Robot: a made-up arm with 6 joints.
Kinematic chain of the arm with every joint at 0, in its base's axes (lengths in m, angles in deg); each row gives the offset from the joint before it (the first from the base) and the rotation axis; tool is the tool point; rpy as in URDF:
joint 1: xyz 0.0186 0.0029 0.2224 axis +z
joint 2: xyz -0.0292 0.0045 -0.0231 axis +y
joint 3: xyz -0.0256 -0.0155 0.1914 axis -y
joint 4: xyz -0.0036 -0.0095 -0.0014 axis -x
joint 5: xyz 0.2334 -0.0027 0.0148 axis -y
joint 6: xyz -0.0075 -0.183 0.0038 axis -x
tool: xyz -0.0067 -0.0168 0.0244 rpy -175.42 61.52 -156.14
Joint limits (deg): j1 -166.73..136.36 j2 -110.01..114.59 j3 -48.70..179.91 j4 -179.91..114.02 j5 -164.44..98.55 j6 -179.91..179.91
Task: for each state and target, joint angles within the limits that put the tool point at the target. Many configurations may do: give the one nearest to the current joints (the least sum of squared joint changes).
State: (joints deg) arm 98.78 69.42 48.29 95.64 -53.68 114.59
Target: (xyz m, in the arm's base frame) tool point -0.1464 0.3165 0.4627
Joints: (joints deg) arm 111.75 57.45 55.29 99.71 -53.45 114.27
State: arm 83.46 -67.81 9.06 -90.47 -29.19 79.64
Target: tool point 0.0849 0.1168 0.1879
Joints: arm 91.23 -18.13 -21.69 -89.36 -38.32 66.38
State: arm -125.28 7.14 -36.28 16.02 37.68 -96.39
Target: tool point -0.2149 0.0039 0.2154
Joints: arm -110.11 -7.31 -44.43 -8.23 33.08 -110.55
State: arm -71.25 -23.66 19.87 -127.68 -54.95 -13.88
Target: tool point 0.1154 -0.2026 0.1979
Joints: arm -76.39 8.68 10.48 -119.05 -56.97 -13.36
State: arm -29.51 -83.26 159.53 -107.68 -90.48 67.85
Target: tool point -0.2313 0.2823 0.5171
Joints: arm -41.03 -19.59 161.86 -124.73 -85.16 86.29
